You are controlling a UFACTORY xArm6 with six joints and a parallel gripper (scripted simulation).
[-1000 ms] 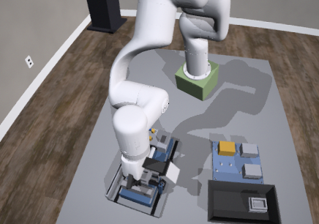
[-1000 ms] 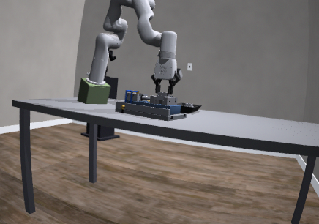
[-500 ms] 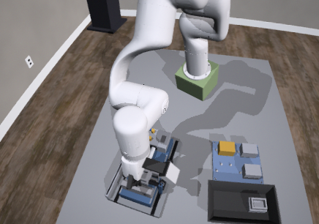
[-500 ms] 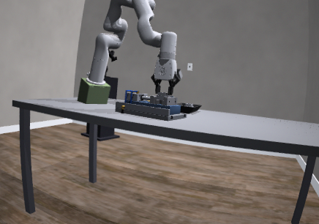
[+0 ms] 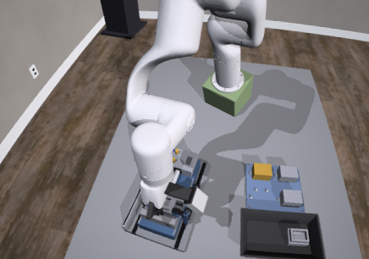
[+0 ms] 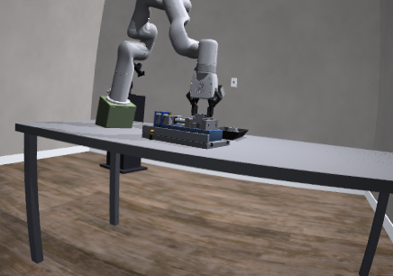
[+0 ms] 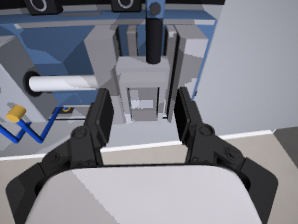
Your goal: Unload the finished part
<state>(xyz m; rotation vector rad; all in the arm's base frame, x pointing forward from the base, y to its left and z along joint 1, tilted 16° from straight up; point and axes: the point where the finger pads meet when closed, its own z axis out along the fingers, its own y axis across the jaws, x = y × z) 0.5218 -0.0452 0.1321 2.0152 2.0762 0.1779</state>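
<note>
Right now my hand is 80 mm past the white rod and 40 mm above it. From my hand the other things lie so: blue fixture plate 200 mm behind, 310 mm to the left, 120 mm below; then orange block 240 mm behind, 260 mm to the left, 100 mm below.
</note>
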